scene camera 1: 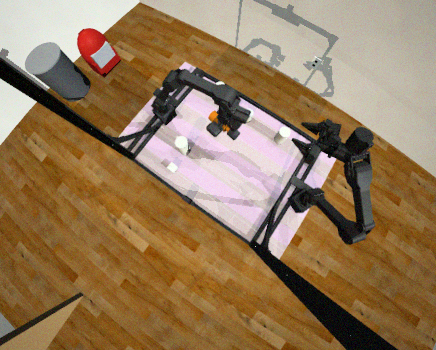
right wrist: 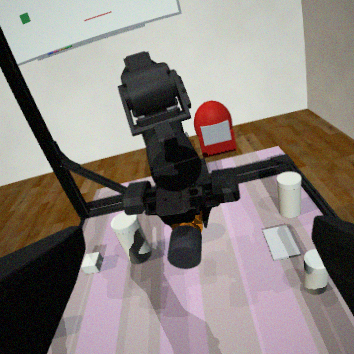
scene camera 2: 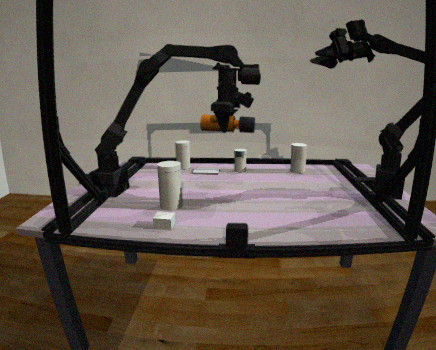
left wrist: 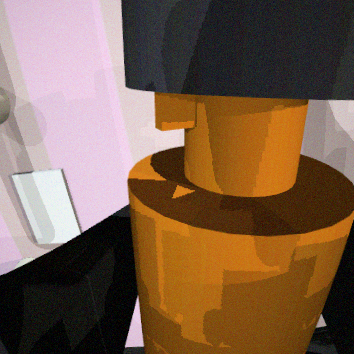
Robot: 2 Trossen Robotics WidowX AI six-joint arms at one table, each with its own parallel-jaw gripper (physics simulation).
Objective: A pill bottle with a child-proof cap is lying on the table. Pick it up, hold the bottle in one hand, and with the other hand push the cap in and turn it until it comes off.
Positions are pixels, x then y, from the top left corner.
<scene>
my right gripper: scene camera 1; right wrist 198,232; scene camera 2; not seen in the left wrist view (out of frame)
same spot on my right gripper: (scene camera 2: pixel 333 50) = (scene camera 1: pixel 306 149)
</scene>
